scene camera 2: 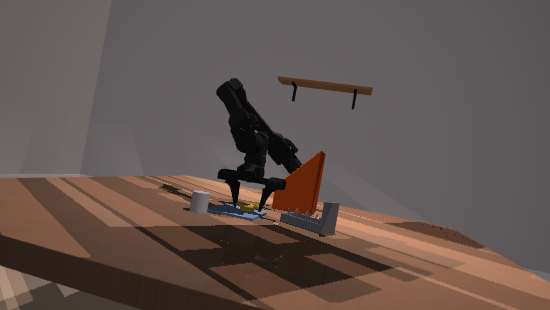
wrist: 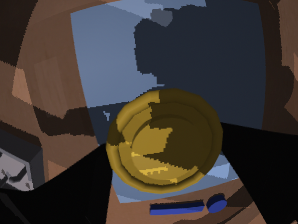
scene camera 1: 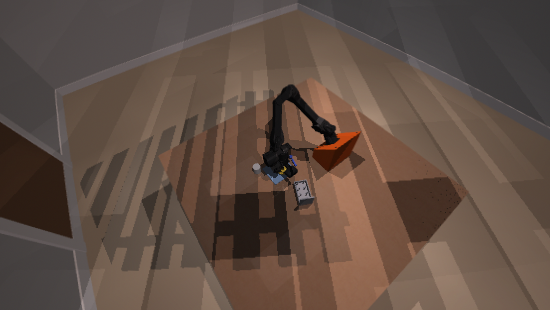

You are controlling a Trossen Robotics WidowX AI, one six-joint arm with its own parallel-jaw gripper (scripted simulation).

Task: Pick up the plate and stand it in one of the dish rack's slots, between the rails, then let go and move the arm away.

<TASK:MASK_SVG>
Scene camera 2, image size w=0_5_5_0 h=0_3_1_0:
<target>gripper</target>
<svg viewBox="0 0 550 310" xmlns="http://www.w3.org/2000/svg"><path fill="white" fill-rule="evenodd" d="M246 153L246 157L244 157L245 163L238 166L237 171L220 169L217 178L226 180L225 183L229 185L234 207L237 206L236 202L238 202L240 182L238 180L264 184L266 187L262 189L262 197L258 212L260 212L272 192L285 189L286 181L285 179L275 177L263 178L266 156Z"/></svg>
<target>grey dish rack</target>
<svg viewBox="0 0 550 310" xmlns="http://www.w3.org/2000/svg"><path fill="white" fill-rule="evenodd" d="M340 203L324 202L322 217L319 217L319 219L317 219L318 214L313 218L310 217L308 211L303 215L299 213L298 208L295 213L290 213L288 208L288 213L281 213L280 221L320 234L335 232Z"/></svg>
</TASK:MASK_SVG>
